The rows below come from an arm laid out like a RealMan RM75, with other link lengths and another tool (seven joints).
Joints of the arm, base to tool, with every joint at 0 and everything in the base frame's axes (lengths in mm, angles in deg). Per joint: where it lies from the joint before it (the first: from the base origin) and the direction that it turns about. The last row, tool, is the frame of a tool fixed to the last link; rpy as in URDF.
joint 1: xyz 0.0 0.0 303.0 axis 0 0 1
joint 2: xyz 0.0 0.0 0.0 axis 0 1 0
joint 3: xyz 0.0 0.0 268.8 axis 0 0 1
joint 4: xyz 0.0 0.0 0.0 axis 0 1 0
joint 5: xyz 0.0 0.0 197.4 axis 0 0 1
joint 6: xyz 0.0 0.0 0.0 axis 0 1 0
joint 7: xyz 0.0 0.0 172.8 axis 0 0 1
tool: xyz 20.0 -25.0 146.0 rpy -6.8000 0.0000 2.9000
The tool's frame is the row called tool.
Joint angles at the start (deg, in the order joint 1, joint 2, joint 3, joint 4, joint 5, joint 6, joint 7):
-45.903 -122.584 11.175 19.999 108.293 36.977 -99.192
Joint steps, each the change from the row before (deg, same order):
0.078 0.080 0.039 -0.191 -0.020 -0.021 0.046
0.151 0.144 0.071 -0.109 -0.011 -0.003 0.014
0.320 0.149 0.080 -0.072 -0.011 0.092 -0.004
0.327 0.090 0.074 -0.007 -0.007 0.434 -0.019
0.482 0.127 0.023 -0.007 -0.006 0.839 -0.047
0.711 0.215 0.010 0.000 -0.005 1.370 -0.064
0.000 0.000 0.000 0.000 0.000 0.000 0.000
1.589 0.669 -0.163 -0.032 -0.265 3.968 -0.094
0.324 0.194 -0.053 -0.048 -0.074 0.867 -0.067
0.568 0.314 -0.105 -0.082 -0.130 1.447 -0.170
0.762 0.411 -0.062 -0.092 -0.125 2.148 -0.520
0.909 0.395 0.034 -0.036 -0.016 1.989 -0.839
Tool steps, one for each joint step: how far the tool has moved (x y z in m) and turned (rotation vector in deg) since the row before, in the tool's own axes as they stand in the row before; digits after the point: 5 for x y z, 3 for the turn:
-0.00091 -0.00089 -0.00036 0.067 -0.105 -0.049
0.00007 -0.00189 -0.00094 0.150 -0.036 0.011
-0.00032 -0.00308 -0.00184 0.213 -0.034 -0.052
-0.00072 -0.00110 -0.00145 -0.128 -0.060 -0.073
-0.00106 -0.00072 -0.00204 -0.366 -0.059 -0.191
-0.00119 -0.00050 -0.00304 -0.651 -0.064 -0.267
0.00000 0.00000 0.00000 0.000 0.000 0.000
0.00007 0.00280 -0.00696 -2.255 0.165 -0.738
0.00043 0.00071 -0.00156 -0.500 0.071 -0.208
0.00058 0.00099 -0.00284 -0.812 0.138 -0.435
0.00018 0.00269 -0.00363 -1.311 0.106 -0.778
-0.00085 0.00079 -0.00480 -1.029 0.019 -1.001

